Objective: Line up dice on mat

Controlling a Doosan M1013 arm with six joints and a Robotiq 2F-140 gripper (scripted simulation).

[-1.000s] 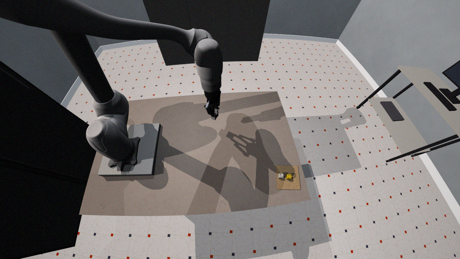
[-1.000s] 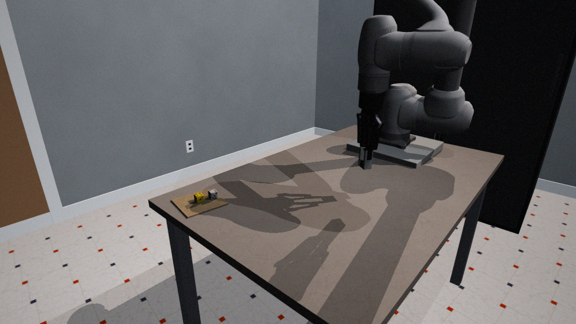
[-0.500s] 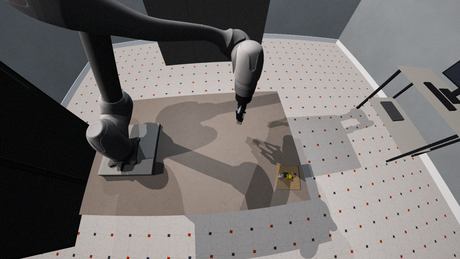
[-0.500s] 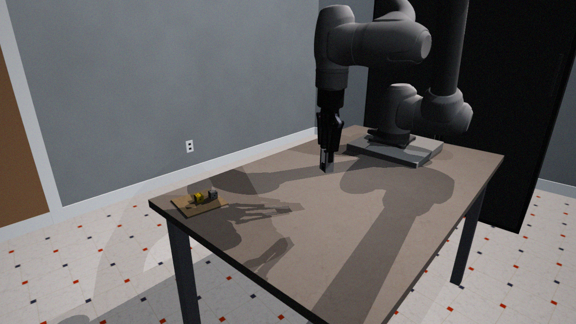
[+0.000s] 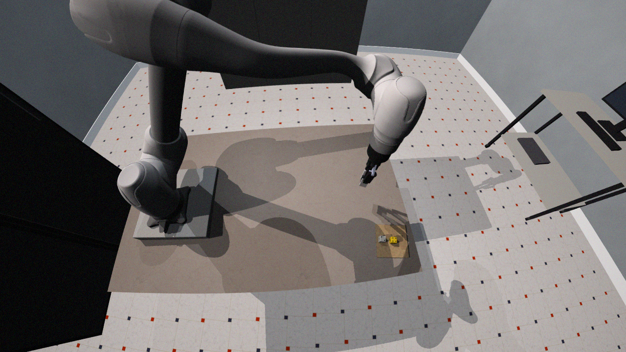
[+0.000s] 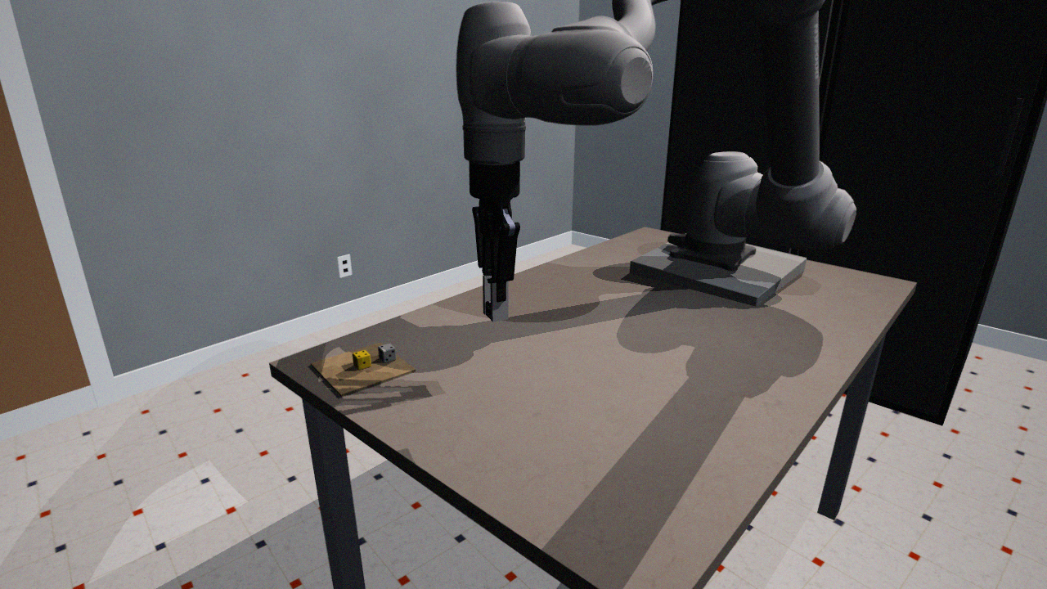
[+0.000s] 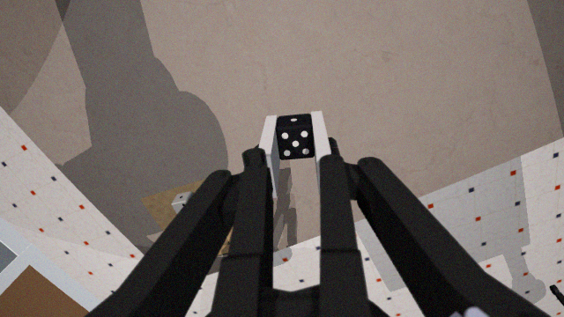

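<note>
The yellow die lies 100 mm ahead of my hand, 230 mm to the right of it and 150 mm below it. The rest, counted from my hand: tan mat: 100 mm ahead, 230 mm to the right, 160 mm below; black die: 20 mm below; grey die: 50 mm ahead, 220 mm to the right, 150 mm below.
</note>
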